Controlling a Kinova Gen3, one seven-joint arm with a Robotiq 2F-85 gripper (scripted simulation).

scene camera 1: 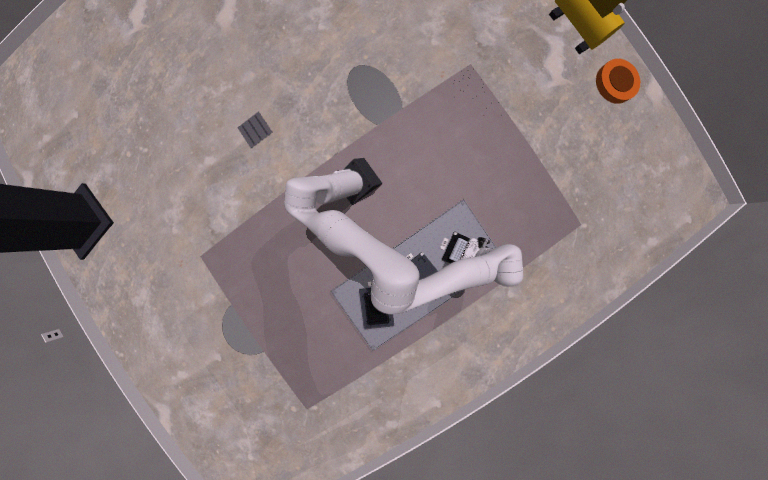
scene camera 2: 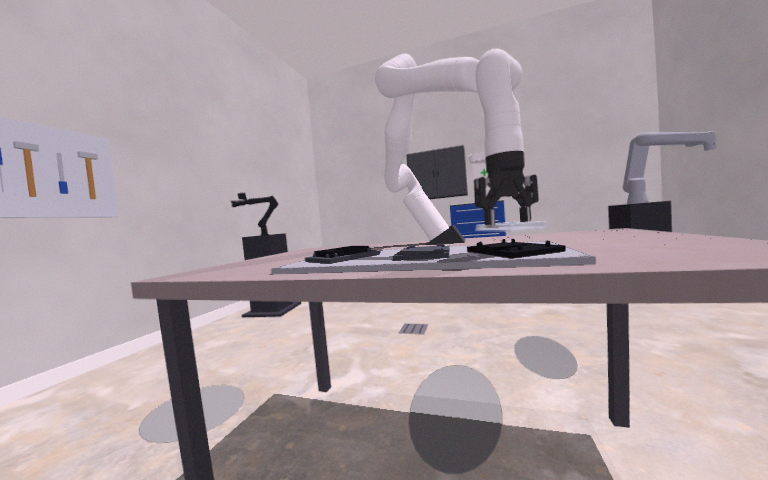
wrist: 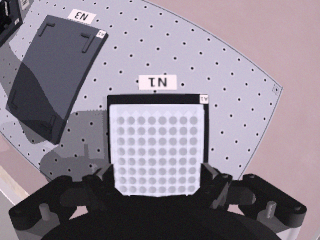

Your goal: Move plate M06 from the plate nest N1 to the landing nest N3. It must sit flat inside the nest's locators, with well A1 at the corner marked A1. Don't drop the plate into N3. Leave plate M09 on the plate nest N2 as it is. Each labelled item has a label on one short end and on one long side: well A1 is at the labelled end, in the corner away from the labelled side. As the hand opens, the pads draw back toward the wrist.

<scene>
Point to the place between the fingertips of my gripper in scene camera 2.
At 508, 226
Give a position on a landing nest N3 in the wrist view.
At 54, 68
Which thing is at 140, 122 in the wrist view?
A plate M06.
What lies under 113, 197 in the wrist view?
My gripper.
</scene>
